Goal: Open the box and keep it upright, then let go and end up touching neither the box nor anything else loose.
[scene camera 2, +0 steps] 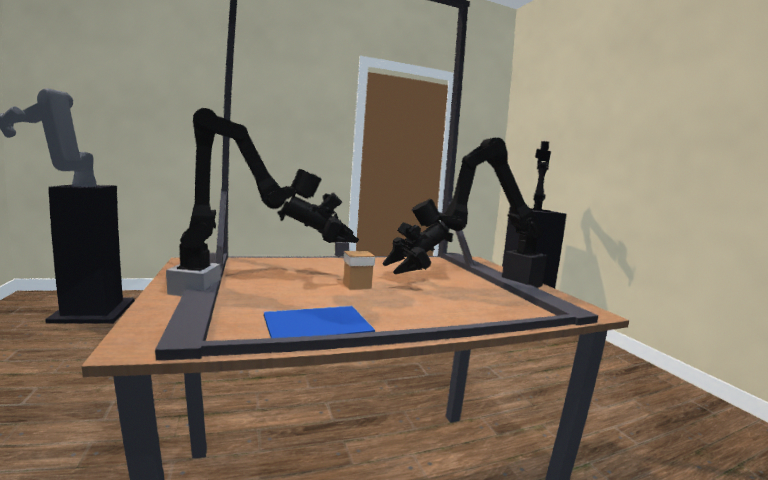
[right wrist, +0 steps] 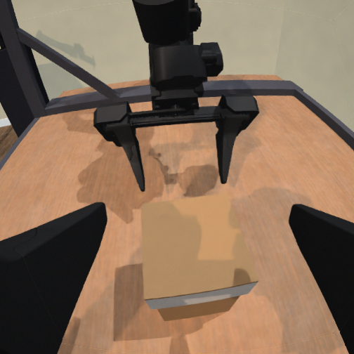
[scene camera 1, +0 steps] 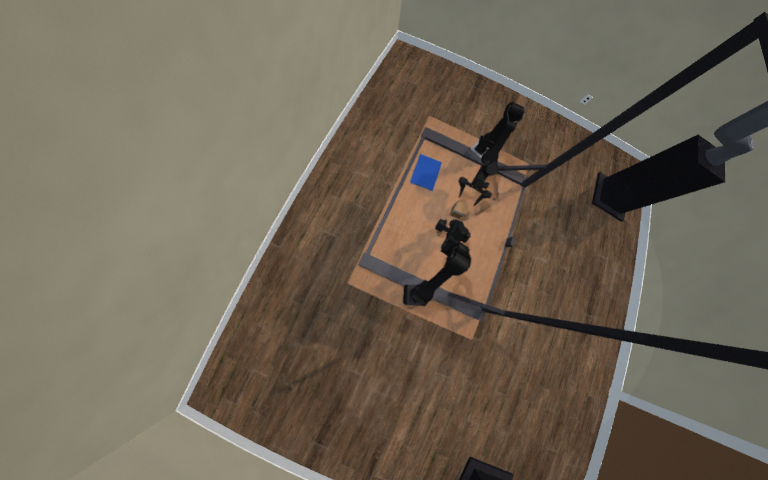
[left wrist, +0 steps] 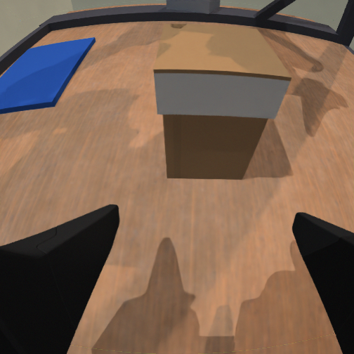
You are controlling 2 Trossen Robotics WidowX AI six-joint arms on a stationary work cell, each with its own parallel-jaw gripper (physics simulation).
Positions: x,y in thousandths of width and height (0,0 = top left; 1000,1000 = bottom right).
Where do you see a dark frame rail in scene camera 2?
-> At 398,716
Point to a dark frame rail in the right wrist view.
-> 377,267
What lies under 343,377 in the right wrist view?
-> The left gripper.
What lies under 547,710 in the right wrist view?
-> A lid.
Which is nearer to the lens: the brown box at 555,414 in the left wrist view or the lid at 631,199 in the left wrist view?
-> The lid.
